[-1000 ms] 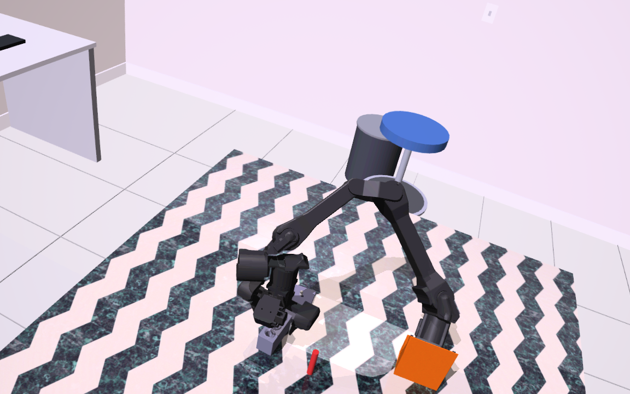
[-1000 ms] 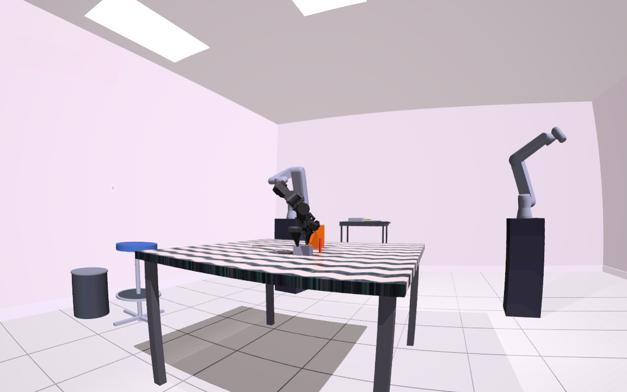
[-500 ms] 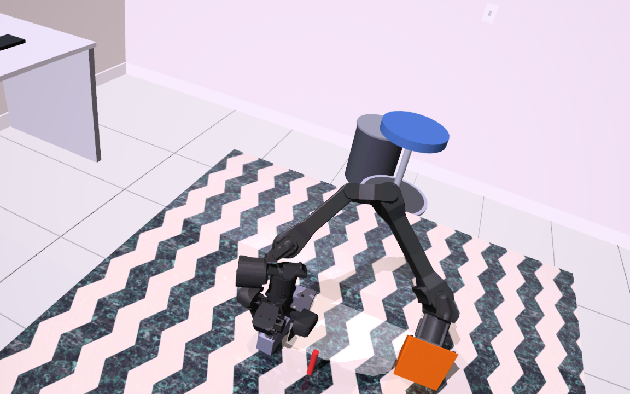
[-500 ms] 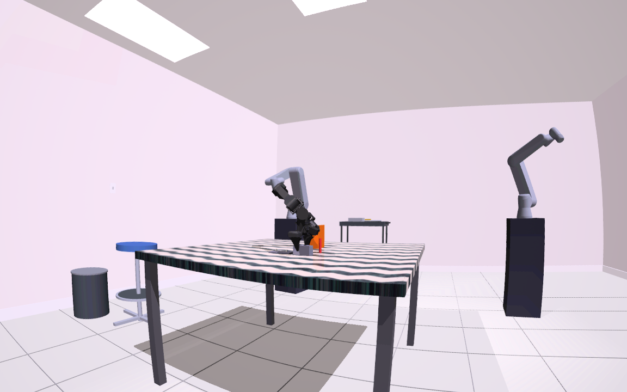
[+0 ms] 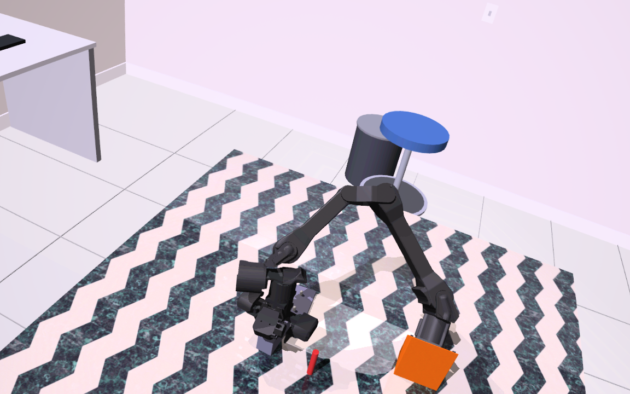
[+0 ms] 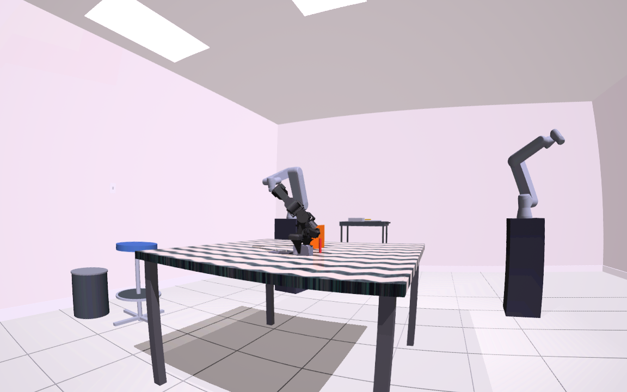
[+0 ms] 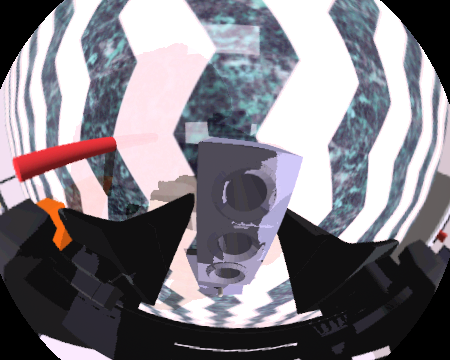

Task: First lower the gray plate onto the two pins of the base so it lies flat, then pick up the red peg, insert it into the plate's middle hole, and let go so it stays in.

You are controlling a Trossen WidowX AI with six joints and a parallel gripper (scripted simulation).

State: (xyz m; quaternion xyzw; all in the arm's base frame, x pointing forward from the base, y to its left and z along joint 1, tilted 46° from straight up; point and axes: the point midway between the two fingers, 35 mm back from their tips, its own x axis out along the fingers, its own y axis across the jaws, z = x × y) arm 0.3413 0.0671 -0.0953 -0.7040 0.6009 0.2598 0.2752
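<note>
My gripper tip is now 12 cm past the red peg, 3 cm to the right of it and 3 cm below it. From my gripper tip the other things lie so: gray plate: 3 cm above.
</note>
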